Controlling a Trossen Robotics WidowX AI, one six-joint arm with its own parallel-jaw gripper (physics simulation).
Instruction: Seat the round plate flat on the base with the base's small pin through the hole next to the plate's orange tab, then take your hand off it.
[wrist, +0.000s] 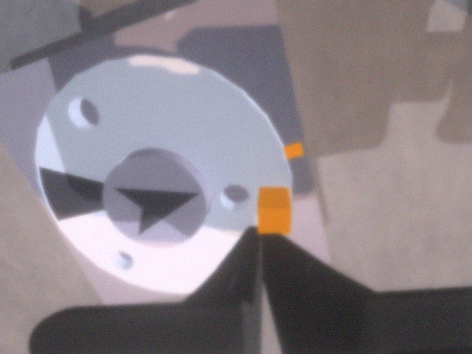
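The pale round plate lies over the square base. A dark arrow shape shows through its large central hole. Its orange tab is at the lower right rim, beside a small hole with a dark inside; no pin can be made out in it. Two other small holes are at the upper left and lower left, and a dark band crosses the left side. A small orange mark on the base is above the tab. My gripper is shut and empty, its tips at the tab's lower edge; contact is unclear. Whether the plate is flat is unclear.
A grey-brown table top with shadows and lighter patches lies right of the base, and also shows at the lower left. A dark bar runs slantwise across the upper left, near a grey area.
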